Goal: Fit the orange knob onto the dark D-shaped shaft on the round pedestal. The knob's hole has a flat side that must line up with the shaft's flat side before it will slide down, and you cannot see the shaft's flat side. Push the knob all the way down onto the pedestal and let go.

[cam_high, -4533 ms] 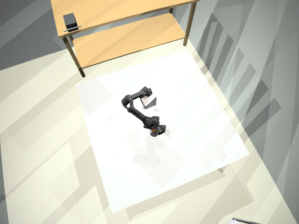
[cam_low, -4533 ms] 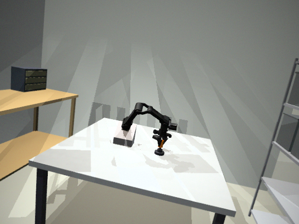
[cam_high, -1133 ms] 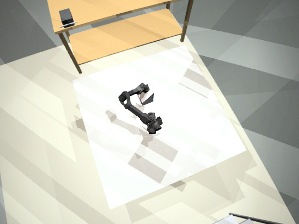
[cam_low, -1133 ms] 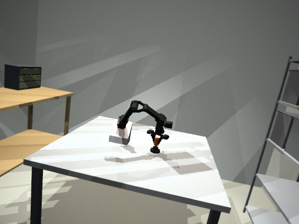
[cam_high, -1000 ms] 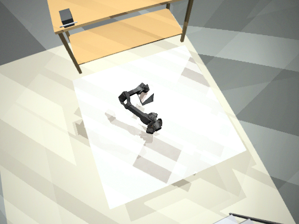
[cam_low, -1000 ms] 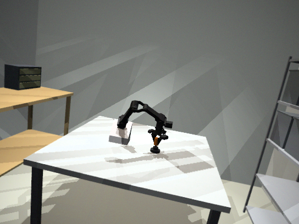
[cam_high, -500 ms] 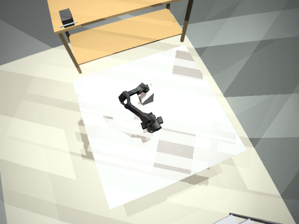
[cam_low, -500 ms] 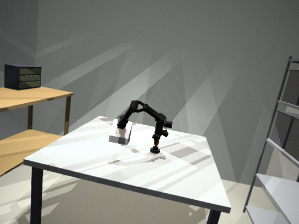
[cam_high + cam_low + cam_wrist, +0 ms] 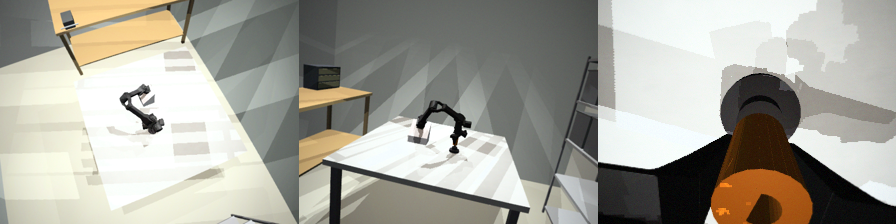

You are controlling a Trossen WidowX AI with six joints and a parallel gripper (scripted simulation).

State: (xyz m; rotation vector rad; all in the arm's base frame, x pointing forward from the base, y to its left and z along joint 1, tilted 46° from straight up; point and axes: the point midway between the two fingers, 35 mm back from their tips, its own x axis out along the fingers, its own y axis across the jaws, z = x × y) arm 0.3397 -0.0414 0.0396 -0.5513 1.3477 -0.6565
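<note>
My gripper tip is now 2 cm below the orange knob. Round my gripper tip: dark round pedestal: 4 cm below.
</note>
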